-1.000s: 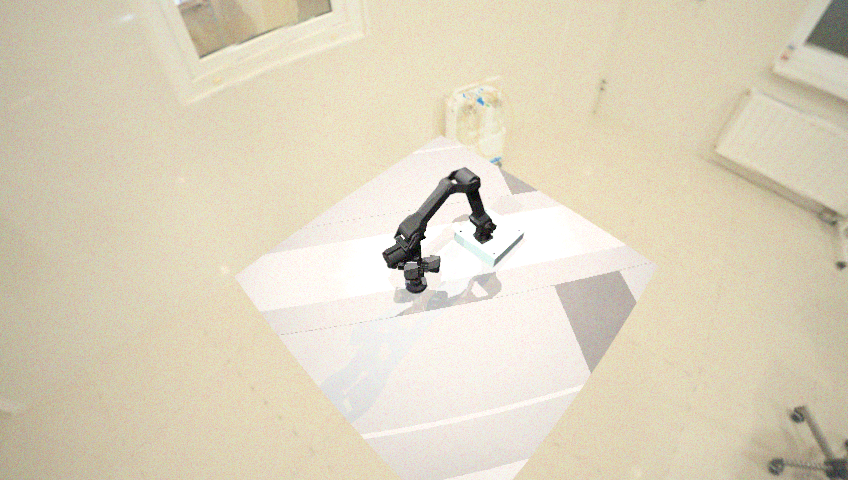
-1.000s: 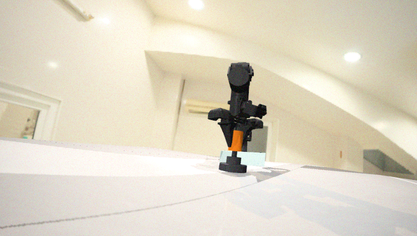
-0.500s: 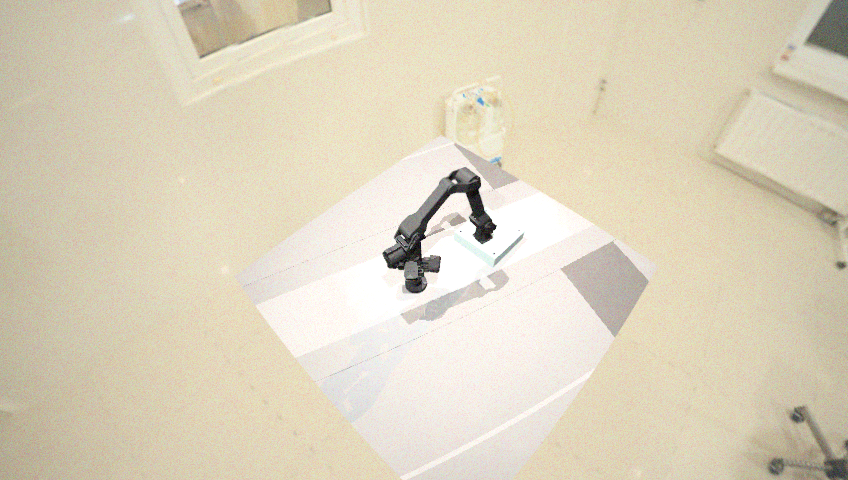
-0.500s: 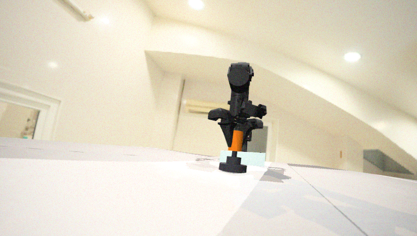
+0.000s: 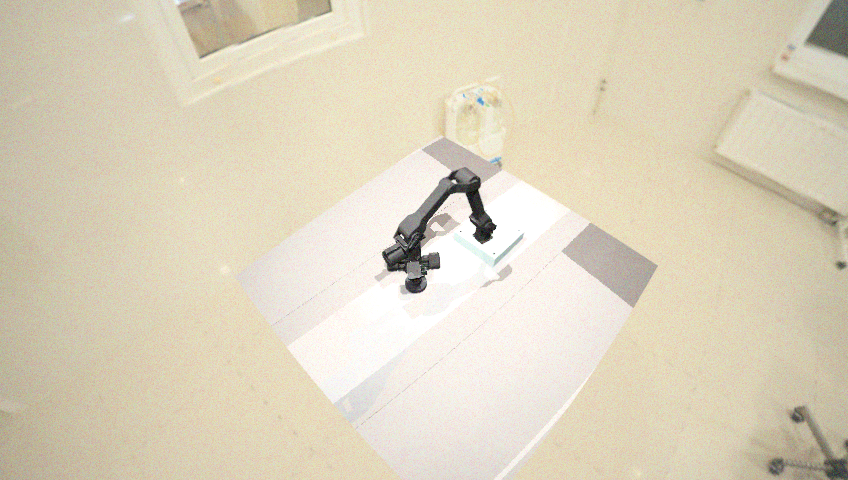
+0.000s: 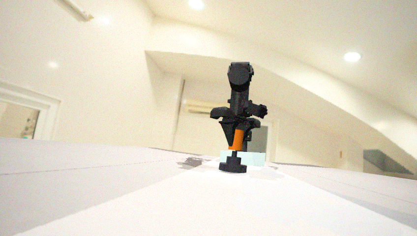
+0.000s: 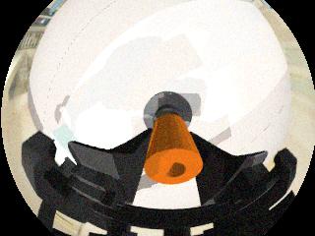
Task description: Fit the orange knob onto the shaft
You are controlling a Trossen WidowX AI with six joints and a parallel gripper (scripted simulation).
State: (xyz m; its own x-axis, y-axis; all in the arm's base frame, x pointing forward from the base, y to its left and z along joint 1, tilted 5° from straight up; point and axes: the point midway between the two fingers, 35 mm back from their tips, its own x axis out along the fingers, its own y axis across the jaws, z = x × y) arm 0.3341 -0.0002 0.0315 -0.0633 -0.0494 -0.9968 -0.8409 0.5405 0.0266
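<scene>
Right now my gripper tip is 2 cm below the orange knob. Also, from my gripper tip: pedestal (4 cm below).
</scene>
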